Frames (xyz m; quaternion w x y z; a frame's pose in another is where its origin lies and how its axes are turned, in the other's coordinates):
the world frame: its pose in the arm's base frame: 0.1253 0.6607 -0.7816 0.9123 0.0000 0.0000 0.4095
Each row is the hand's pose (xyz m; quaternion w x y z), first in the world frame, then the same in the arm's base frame.
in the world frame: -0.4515 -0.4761 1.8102 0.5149 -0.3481 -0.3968 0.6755
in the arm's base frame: 0.1810 0.0069 1.0286 0.1931 -0.1551 -0.5045 0.8271
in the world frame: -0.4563 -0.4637 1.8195 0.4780 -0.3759 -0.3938 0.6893
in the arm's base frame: 0.1685 0.0116 1.0379 0.1538 -0.1817 -0.5132 0.8246
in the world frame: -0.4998 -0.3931 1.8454 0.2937 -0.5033 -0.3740 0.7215
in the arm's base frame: 0.0868 0.0260 1.0638 0.0275 0.3060 0.5473 -0.7785
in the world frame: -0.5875 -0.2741 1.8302 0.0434 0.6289 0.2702 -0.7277
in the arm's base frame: -0.0604 0.0396 1.0486 0.3376 0.4631 0.5041 -0.6461
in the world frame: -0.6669 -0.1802 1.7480 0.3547 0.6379 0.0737 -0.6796
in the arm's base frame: -0.1833 0.0426 0.9664 0.6019 0.5518 0.3285 -0.4747
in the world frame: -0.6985 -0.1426 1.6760 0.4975 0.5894 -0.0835 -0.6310
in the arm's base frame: -0.2324 0.0440 0.8944 0.7123 0.5719 0.1652 -0.3719
